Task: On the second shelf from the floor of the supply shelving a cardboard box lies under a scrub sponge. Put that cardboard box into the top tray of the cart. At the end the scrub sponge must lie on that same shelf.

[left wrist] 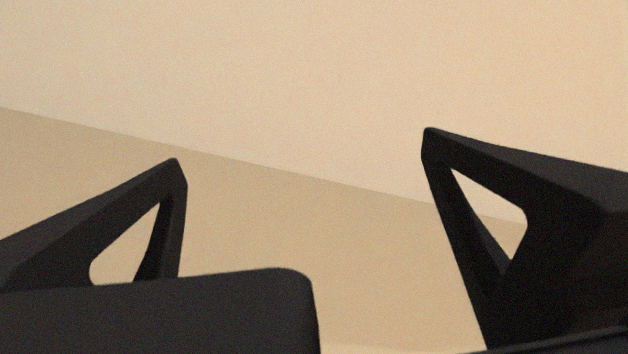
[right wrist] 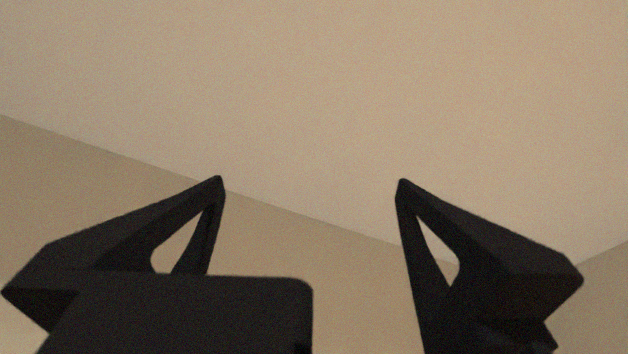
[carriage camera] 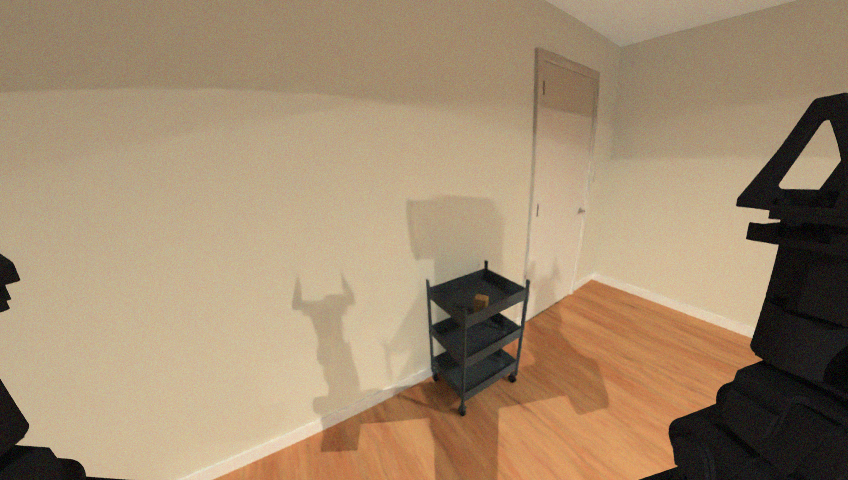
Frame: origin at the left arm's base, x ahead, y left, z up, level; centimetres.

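Seen in the pictures: left gripper, between the fingertips: (left wrist: 302,156); right gripper, between the fingertips: (right wrist: 309,186).
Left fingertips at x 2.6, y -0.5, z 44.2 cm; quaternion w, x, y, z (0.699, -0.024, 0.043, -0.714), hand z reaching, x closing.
Note:
A point is followed by its place in that frame.
A dark three-tier cart (carriage camera: 476,334) {x 109.3, y -70.5, z -62.7 cm} stands on the wood floor by the wall, left of a door. A small brown cardboard box (carriage camera: 481,299) {x 93.7, y -67.5, z -27.2 cm} lies in its top tray. The supply shelving and the scrub sponge are out of view. My right gripper (right wrist: 309,186) {x 3.1, y -65.7, z 44.6 cm} is open and empty, pointing up at the wall and ceiling; its arm (carriage camera: 796,286) {x 1.9, y -62.9, z 31.3 cm} fills the right edge of the carriage view, folded close to the camera. My left gripper (left wrist: 302,156) {x 2.6, y -0.5, z 44.2 cm} is open and empty, also facing bare wall; only a bit of its arm (carriage camera: 6,382) shows at the left edge.
A closed door (carriage camera: 561,172) {x 173.9, y -158.3, z 26.2 cm} stands right of the cart near the room corner. Beige walls run along the left and right. A white baseboard (carriage camera: 672,301) {x 146.3, y -282.5, z -94.9 cm} lines the far right wall.

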